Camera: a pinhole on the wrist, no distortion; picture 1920 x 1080 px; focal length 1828.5 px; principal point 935.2 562.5 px. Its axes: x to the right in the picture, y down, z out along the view. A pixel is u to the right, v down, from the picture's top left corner.
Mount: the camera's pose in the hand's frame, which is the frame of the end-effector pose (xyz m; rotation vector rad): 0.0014 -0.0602 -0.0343 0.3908 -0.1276 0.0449
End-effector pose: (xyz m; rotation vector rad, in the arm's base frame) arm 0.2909 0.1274 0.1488 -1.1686 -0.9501 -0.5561
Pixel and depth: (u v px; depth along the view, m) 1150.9 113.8 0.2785
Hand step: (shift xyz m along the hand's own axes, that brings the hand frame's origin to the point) 0.0065 -0.2293 0.1996
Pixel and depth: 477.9 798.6 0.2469
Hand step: -0.0904 -0.1264 0.1959
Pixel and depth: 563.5 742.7 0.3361
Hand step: -0.1073 -0.1595 0.2772
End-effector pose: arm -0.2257 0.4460 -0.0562 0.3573 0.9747 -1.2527
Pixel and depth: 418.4 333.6 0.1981
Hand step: -0.0752 -0.1600 0.1305
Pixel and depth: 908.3 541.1 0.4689
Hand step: -0.0591 -0.2448 0.3926
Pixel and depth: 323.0 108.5 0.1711
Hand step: -0.0722 -0.1660 0.0989
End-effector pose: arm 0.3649 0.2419 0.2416 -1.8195 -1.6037 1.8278
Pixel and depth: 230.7 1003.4 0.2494
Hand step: -0.1267 -0.1019 0.2042
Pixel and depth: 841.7 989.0 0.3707
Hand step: -0.0660 -0.1225 0.3356
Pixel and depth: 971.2 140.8 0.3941
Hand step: -0.0302 -0.2948 0.2937
